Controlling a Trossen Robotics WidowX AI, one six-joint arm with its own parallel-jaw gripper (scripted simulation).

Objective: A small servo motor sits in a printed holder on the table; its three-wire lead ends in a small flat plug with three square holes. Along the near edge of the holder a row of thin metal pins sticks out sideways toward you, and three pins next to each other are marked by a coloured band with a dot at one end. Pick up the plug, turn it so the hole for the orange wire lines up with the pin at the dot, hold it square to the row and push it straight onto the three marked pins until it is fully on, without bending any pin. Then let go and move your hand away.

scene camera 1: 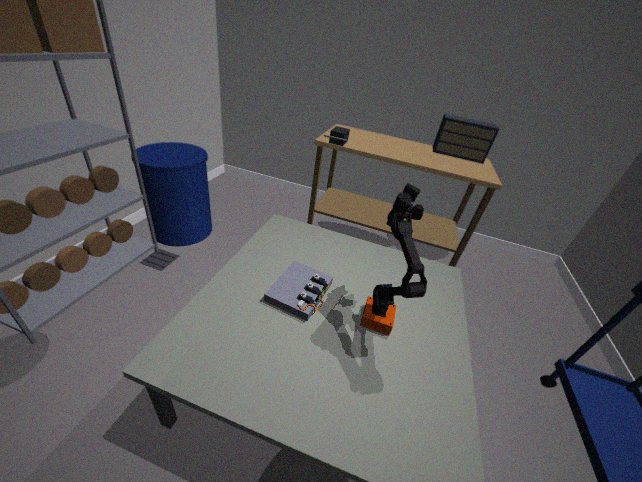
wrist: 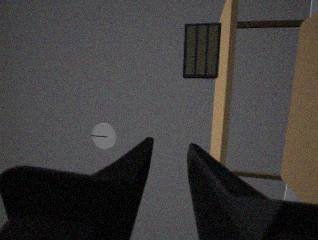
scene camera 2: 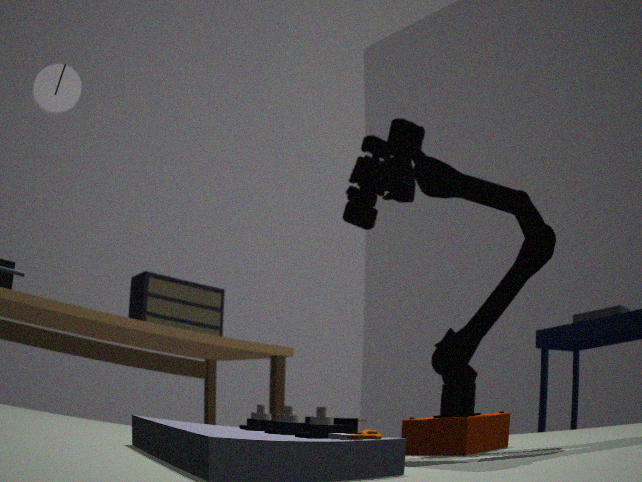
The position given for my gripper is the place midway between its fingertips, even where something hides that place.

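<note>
What I see here is my gripper [scene camera 2: 349,187], and the wrist view [wrist: 170,146] shows me that same gripper too.
</note>
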